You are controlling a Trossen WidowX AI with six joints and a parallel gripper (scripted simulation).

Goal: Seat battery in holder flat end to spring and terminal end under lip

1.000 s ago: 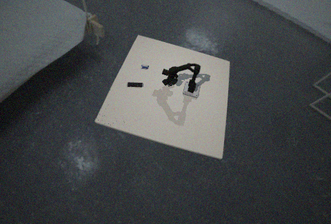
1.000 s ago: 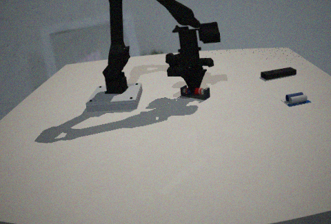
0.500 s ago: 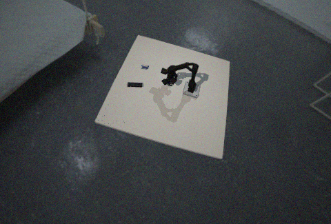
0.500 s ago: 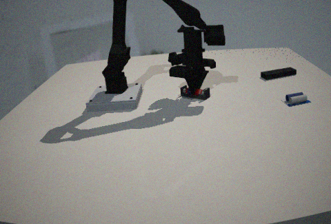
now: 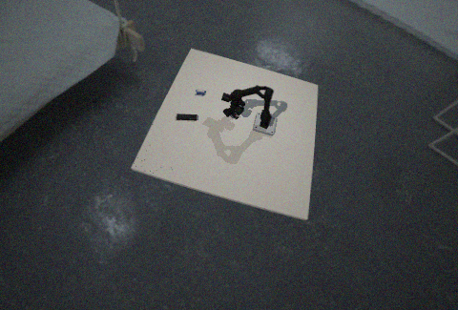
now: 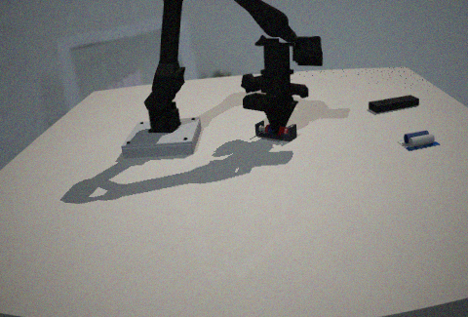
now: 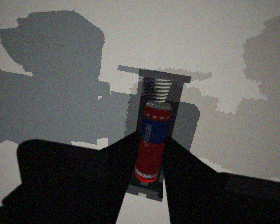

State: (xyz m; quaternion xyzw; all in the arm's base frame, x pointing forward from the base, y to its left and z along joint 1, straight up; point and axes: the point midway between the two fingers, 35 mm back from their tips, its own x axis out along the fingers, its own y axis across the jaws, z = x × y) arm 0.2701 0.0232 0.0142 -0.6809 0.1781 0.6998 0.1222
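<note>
Right now the battery is 1 cm above my gripper tip.
</note>
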